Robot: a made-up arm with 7 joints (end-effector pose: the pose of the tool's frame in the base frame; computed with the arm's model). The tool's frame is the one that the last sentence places.
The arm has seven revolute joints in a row. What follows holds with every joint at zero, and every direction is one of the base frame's. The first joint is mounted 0.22 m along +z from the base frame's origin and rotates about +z. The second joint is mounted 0.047 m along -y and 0.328 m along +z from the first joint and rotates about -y. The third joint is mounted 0.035 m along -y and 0.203 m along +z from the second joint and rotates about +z. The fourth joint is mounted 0.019 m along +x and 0.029 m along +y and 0.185 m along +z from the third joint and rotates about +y. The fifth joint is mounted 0.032 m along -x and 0.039 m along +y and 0.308 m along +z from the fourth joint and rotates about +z. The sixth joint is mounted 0.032 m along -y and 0.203 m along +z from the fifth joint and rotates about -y. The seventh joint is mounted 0.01 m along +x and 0.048 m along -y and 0.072 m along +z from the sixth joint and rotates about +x. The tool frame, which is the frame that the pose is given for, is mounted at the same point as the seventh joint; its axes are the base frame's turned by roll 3.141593, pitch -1.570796 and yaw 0 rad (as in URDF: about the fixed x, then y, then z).
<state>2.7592 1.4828 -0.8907 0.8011 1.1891 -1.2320 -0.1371</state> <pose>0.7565 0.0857 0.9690 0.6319 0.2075 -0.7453 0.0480</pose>
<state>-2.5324 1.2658 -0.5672 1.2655 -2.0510 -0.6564 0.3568</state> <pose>0.2378 0.5439 1.1976 0.1048 -0.7694 -0.5845 -0.2355</pose>
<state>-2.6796 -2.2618 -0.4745 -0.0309 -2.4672 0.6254 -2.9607</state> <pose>-0.6164 -0.3937 -0.0809 0.7526 -0.0152 -0.6064 0.2560</pose>
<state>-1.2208 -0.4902 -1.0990 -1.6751 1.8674 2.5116 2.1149</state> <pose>0.3275 0.0727 0.9770 0.8637 -0.4118 -0.1628 -0.2405</pose>
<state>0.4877 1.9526 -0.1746 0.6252 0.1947 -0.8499 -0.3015</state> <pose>-0.7173 -0.5459 0.5905 0.1199 -0.4596 -0.2352 -0.8480</pose>
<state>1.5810 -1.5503 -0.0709 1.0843 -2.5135 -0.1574 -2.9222</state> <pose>-0.0112 0.7543 0.0688 0.5569 -0.4587 -0.0846 -0.6873</pose>
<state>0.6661 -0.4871 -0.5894 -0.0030 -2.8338 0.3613 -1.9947</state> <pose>0.3668 0.3583 1.3754 0.6720 0.3159 -0.1863 -0.6434</pose>
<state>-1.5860 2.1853 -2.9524 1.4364 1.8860 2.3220 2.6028</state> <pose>-0.2095 0.0461 -0.0657 0.2090 -0.1540 0.8921 -0.3697</pose>
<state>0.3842 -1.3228 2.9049 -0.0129 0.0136 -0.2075 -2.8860</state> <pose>0.8948 0.2869 0.7877 0.3020 0.2248 -0.0970 -0.9213</pose>
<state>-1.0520 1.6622 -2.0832 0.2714 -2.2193 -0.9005 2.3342</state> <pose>-0.5993 0.7533 0.5006 0.0210 -0.7166 0.1786 -0.6739</pose>
